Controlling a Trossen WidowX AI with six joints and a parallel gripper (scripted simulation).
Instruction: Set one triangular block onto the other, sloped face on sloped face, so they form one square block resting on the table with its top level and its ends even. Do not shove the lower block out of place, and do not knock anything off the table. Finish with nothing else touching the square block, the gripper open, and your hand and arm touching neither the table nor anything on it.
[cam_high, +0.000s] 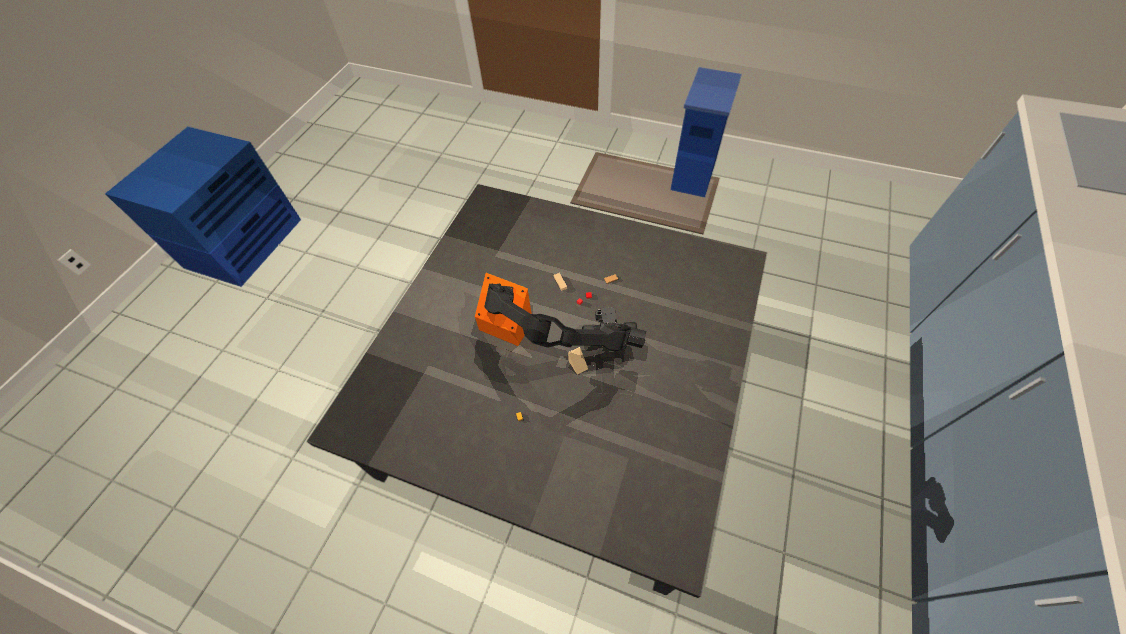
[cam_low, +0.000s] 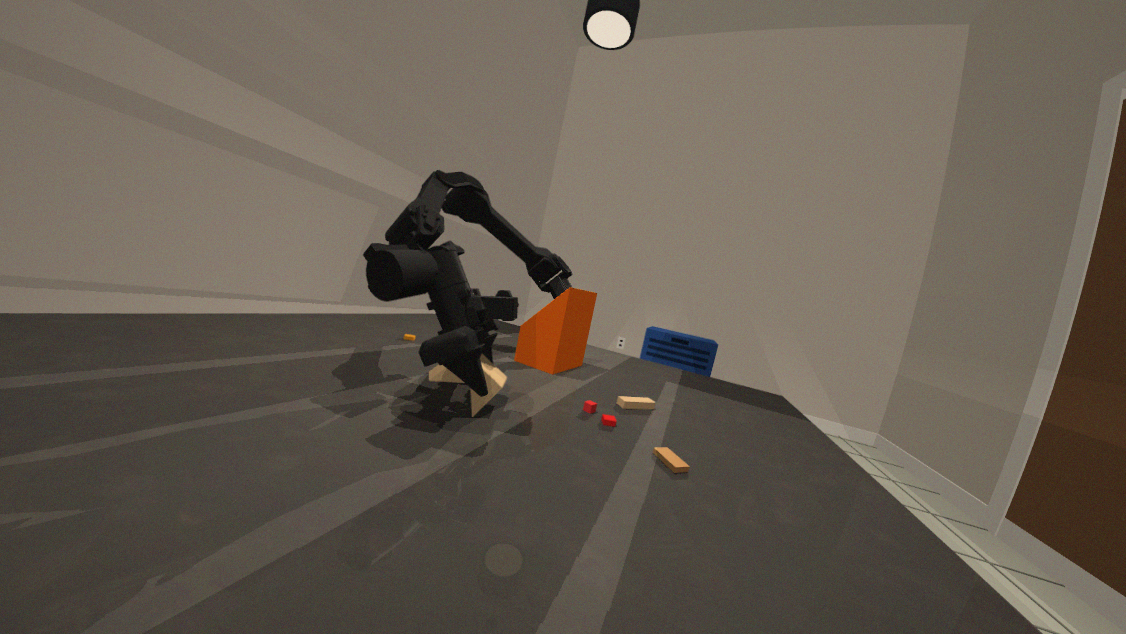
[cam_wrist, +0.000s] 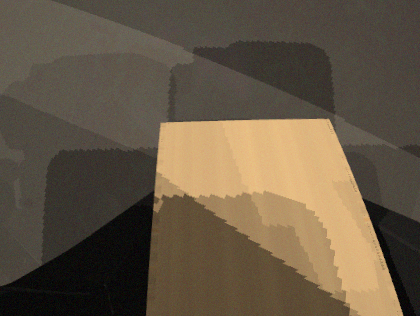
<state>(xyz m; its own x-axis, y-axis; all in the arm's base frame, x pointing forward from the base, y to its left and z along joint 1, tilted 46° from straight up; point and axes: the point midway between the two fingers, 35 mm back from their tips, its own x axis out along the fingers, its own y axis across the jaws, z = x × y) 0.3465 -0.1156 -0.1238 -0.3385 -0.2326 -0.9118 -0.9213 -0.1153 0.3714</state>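
Now: the tan triangular block 10 mm above my gripper tip.
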